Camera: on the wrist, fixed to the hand. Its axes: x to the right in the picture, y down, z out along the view.
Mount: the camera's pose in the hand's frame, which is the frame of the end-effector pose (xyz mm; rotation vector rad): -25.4 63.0 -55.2 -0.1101 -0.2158 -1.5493
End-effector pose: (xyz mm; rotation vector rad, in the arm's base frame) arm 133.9 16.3 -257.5 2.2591 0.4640 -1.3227
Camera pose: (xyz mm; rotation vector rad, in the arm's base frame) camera 193.5 -6.3 -197.5 -1.1964 -2.0461 1.7062
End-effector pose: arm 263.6 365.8 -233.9 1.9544 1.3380 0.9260
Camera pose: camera 246.2 326.2 -157.8 0.4485 1.9577 -0.0137
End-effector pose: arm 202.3 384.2 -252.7 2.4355 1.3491 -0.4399
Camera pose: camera 249.4 356.5 -184.3 0.7453 2.7327 -0.8323
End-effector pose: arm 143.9 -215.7 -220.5 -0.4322 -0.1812 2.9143
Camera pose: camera 173.6 -277.2 -275.3 0.0664 -0.4452 1.4061
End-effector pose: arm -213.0 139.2 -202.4 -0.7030 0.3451 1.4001
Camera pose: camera -268.3 85.5 -243.9 -0.6236 -0.4280 -0.0052
